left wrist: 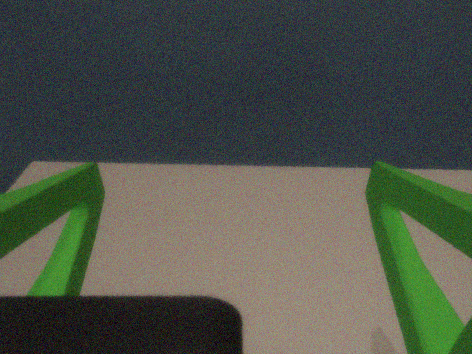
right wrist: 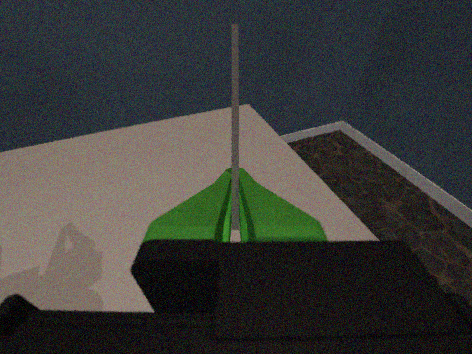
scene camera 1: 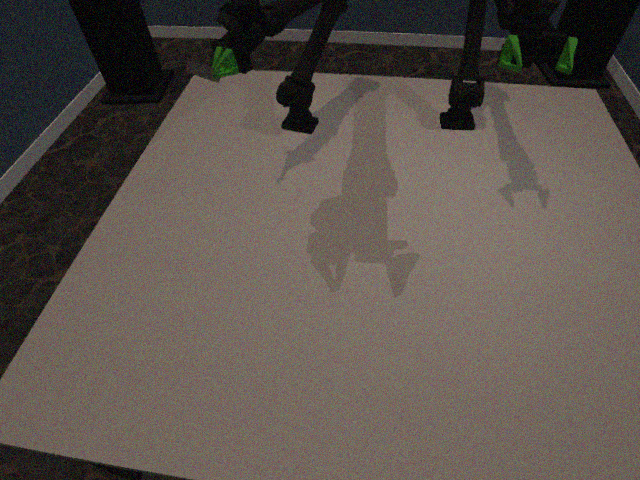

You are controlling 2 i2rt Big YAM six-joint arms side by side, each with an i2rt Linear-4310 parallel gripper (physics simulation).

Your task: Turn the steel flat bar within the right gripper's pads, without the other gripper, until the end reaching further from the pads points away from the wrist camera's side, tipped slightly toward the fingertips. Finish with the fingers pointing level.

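Pixels of known places: left gripper, fingertip midpoint: (left wrist: 235, 177) (scene camera 1: 545, 70); right gripper, fingertip midpoint: (right wrist: 235, 176) (scene camera 1: 211, 76); left arm's base at its link origin: (scene camera 1: 456, 122); right arm's base at its link origin: (scene camera 1: 300, 124).
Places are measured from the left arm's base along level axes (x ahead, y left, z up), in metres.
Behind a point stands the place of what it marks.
The steel flat bar (right wrist: 235, 75) @(x 0.432, y -0.743, z 0.430 m) is thin and grey, seen edge-on in the right wrist view. It stands upright in the picture, from low between the green pads to far above the fingertips. The end beyond the fingertips is the long one; its exact tilt is hard to judge. My right gripper (right wrist: 235, 176) @(x 0.404, y -0.731, z 0.379 m) (scene camera 1: 222, 71) @(x 0.404, y -0.731, z 0.379 m) is shut on the bar; it is at the top left in the scene view, where the bar is hard to make out. My left gripper (left wrist: 235, 177) @(x 0.529, y 0.000, z 0.486 m) (scene camera 1: 540, 67) @(x 0.529, y 0.000, z 0.486 m) is wide open and empty, at the top right of the scene view, well apart from the bar.
A pale table top (scene camera 1: 320, 361) @(x 0.953, y -0.412, z 0.000 m) (left wrist: 235, 240) @(x 0.965, y -0.002, z 0.000 m) (right wrist: 125, 175) @(x 0.899, y -0.549, z 0.000 m) lies below and in front of both arms, with arm shadows on it. Two dark arm parts (scene camera 1: 299, 105) @(x 0.126, y -0.563, z 0.128 m) (scene camera 1: 461, 105) @(x 0.062, y -0.016, z 0.112 m) hang over its back. A dark patterned floor (scene camera 1: 77, 170) and blue walls surround it.
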